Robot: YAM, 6 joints.
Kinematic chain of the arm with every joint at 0, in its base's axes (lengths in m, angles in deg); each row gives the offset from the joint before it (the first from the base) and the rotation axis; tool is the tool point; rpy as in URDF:
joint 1: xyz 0 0 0.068 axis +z
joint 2: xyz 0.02 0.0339 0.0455 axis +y
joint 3: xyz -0.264 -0.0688 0 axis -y
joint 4: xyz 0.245 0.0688 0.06 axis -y
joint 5: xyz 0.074 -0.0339 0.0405 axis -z
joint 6: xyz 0.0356 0 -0.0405 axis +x
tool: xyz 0 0 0 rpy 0 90 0
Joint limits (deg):
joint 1: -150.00..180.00
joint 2: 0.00..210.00
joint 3: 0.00..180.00
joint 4: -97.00..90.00
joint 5: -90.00..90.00
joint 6: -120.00..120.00
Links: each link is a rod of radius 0.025 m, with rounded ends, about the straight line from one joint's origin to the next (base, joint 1, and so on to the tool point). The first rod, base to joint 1, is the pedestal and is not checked.
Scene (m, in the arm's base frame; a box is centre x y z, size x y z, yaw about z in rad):
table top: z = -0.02
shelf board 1: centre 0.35 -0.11 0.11 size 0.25 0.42 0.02 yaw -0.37
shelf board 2: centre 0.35 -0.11 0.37 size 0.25 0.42 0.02 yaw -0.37
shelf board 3: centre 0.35 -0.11 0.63 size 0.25 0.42 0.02 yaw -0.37
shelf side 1: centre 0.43 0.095 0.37 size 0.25 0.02 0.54 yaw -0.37
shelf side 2: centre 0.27 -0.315 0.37 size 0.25 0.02 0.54 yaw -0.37
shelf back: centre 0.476 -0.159 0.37 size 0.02 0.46 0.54 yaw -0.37
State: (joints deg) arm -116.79 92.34 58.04 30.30 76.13 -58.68
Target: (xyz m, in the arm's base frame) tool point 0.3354 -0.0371 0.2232
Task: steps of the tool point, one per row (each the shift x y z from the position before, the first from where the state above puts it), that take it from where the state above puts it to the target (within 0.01 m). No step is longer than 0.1 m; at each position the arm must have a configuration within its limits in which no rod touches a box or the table.
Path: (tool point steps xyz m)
1: 0.0827 -0.0132 -0.0009
2: 0.0776 0.0079 -0.0032
3: 0.0676 0.0253 -0.0054
4: 0.0543 0.0383 -0.0075
5: 0.0394 0.0466 -0.0095
6: 0.0240 0.0499 -0.0116
7: 0.0098 0.0493 -0.0135
8: -0.0022 0.0451 -0.0152
9: -0.0116 0.0387 -0.0171
10: -0.0181 0.0311 -0.0185
11: 0.0417 -0.0023 0.0295
12: 0.0501 -0.0092 0.0179
13: 0.0544 -0.0187 0.0046
14: 0.0540 -0.0297 -0.0094

